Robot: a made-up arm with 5 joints.
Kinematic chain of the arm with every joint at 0, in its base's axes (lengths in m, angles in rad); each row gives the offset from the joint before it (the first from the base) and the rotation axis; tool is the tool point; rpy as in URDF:
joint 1: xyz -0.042 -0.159 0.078 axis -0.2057 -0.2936 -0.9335
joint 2: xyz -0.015 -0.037 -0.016 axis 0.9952 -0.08 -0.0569
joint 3: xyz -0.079 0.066 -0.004 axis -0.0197 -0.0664 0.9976
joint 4: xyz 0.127 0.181 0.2 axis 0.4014 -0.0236 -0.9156
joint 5: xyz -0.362 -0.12 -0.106 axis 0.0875 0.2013 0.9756
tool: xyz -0.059 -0.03 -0.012 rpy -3.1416 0 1.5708
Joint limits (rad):
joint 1: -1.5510..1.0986
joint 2: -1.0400..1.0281
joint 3: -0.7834..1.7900
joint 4: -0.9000..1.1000
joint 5: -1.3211..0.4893
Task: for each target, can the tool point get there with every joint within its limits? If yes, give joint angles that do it. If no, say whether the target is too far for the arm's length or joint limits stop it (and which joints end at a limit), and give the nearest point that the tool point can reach.
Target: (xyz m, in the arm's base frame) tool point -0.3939 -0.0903 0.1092
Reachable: yes | joints 0.5116 0.8225 -0.5669 -0.5647 -0.3626
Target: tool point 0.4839 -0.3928 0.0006
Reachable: no: joint limits stop it (at a limit: joint 1, joint 3) | nearest point 0.2633 -0.4124 0.0418 | short by 0.225 m
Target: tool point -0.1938 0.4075 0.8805
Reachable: no: too far | nearest point -0.1603 0.2088 0.5630 | short by 0.376 m
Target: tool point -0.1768 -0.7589 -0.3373
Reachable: no: joint limits stop it (at a limit: joint 2, joint 3) | nearest point -0.1321 -0.6693 -0.1469 | short by 0.215 m
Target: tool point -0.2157 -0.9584 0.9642
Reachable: no: too far | nearest point -0.1413 -0.6046 0.5499 | short by 0.550 m
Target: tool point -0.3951 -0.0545 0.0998
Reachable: yes | joints 0.3613 -0.1183 0.2064 -0.1785 -0.7361
